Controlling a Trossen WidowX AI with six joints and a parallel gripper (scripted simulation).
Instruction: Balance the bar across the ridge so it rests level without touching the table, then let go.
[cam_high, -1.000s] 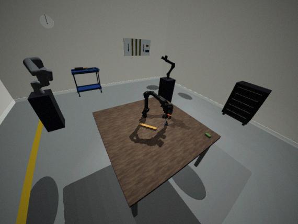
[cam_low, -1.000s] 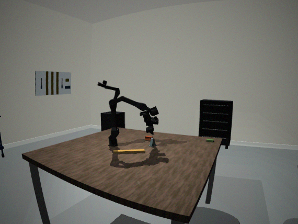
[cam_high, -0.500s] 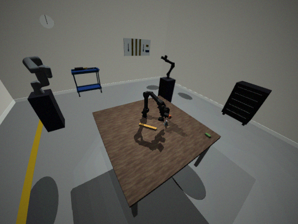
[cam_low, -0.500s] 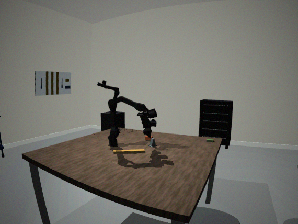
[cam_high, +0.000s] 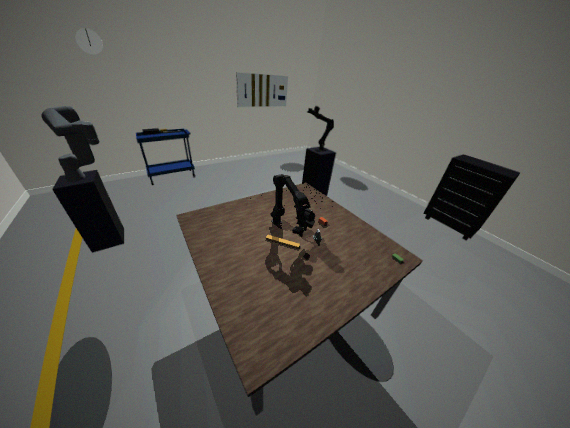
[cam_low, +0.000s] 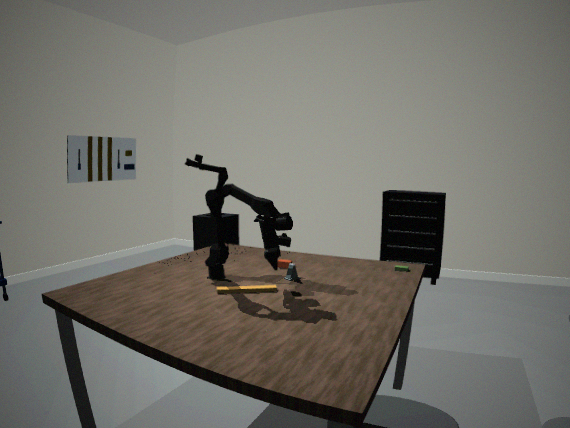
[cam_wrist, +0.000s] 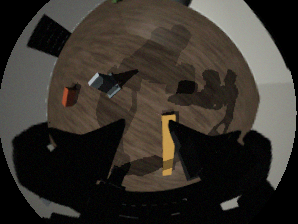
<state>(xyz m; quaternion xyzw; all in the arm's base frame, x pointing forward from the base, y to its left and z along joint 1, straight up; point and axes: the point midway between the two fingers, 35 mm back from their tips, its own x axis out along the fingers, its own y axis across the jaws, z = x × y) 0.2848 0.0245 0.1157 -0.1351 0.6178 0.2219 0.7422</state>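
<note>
My gripper tip is now 12 cm to the left of the bar, 7 cm past it and 7 cm above it. From my gripper tip the other things lie so: orange block 29 cm to the left, 10 cm behind, 7 cm below; then green block 47 cm to the left, 45 cm ahead, 7 cm below.
</note>
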